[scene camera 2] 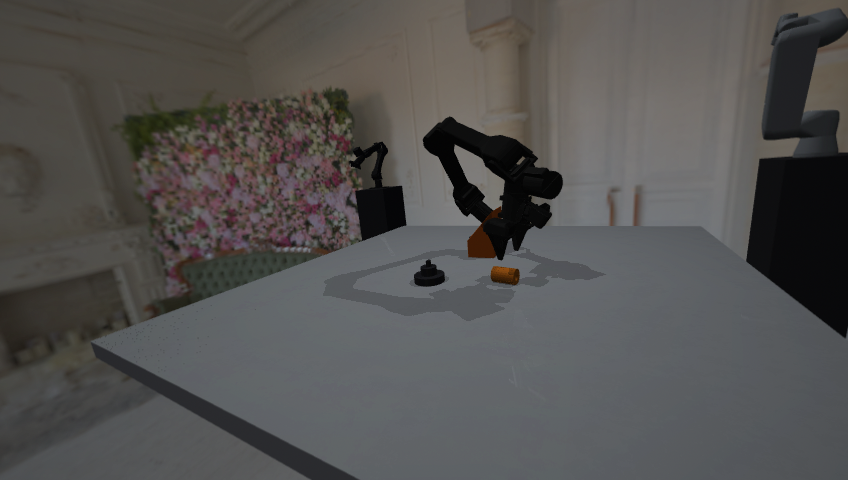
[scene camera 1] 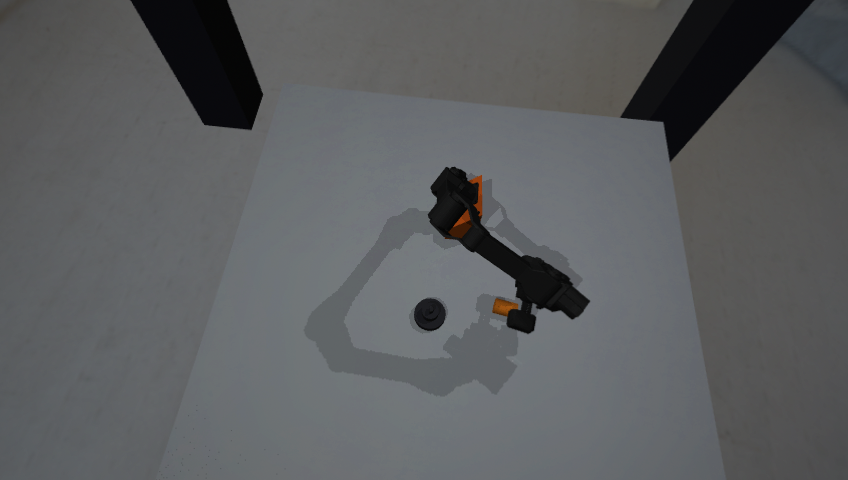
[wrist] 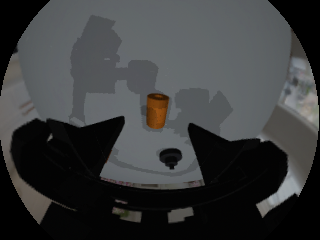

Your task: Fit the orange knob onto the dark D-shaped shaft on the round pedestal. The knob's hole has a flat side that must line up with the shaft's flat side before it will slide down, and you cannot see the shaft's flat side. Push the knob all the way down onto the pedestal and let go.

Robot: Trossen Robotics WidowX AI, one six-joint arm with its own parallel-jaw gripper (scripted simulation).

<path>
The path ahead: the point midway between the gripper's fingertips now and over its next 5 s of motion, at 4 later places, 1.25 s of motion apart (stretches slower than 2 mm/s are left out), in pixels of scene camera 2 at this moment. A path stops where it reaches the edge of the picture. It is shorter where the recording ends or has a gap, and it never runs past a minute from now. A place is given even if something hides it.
My gripper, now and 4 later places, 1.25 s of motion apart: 508,255; 508,278; 505,272; 496,266; 491,237
</path>
